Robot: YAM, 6 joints.
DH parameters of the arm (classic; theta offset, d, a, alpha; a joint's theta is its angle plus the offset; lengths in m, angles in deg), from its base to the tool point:
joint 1: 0 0.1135 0.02 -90
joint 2: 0 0 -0.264 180
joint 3: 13.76 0 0.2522 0
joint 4: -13.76 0 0.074 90
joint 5: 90 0 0 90
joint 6: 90 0.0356 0 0
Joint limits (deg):
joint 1: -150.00..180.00
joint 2: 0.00..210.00
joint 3: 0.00..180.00
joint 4: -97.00..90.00
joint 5: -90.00..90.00
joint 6: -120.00..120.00
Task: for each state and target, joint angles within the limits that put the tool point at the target. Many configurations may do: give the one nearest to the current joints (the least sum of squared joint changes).
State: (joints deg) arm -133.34 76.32 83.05 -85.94 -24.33 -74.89
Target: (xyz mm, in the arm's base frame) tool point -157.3 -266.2 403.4
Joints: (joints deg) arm -123.42 90.90 103.96 -68.90 -25.50 -74.89
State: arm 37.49 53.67 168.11 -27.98 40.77 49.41
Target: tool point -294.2 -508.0 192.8
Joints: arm 57.95 11.28 180.00 -10.63 34.64 49.41
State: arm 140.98 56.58 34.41 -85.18 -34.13 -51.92
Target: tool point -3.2 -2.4 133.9
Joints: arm 141.84 57.64 10.61 -97.00 -6.23 -51.92
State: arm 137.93 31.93 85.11 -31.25 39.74 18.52
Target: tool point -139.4 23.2 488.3
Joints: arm 177.84 50.32 79.71 -29.85 30.24 18.52
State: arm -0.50 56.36 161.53 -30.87 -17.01 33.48
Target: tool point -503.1 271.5 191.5
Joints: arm -27.08 7.34 180.00 -35.14 -20.98 33.48
